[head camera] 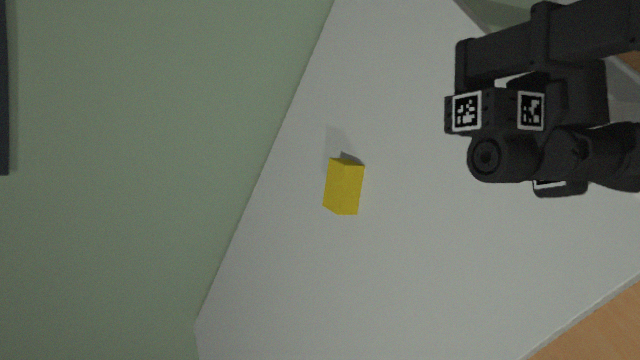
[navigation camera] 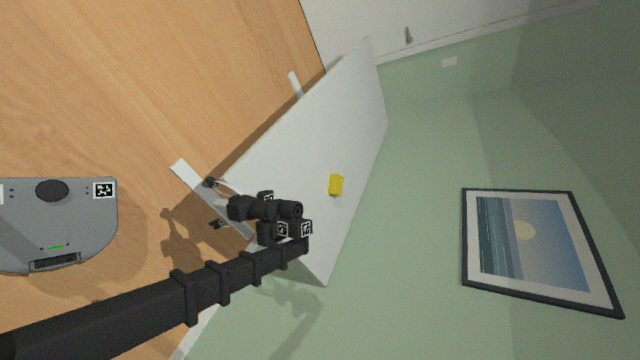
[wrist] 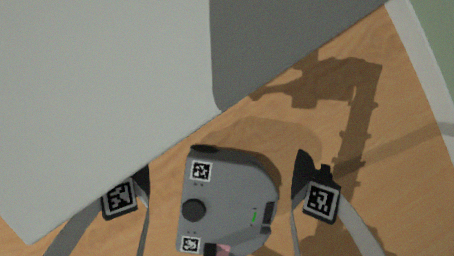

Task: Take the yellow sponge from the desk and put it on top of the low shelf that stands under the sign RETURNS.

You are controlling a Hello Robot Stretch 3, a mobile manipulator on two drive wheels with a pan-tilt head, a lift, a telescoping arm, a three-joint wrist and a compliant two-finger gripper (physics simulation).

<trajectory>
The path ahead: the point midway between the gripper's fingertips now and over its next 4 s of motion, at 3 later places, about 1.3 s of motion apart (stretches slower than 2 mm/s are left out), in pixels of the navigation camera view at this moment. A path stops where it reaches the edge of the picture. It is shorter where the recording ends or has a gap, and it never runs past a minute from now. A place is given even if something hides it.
The gripper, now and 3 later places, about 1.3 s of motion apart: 209, 202; 170, 205; 141, 208; 159, 215
</trajectory>
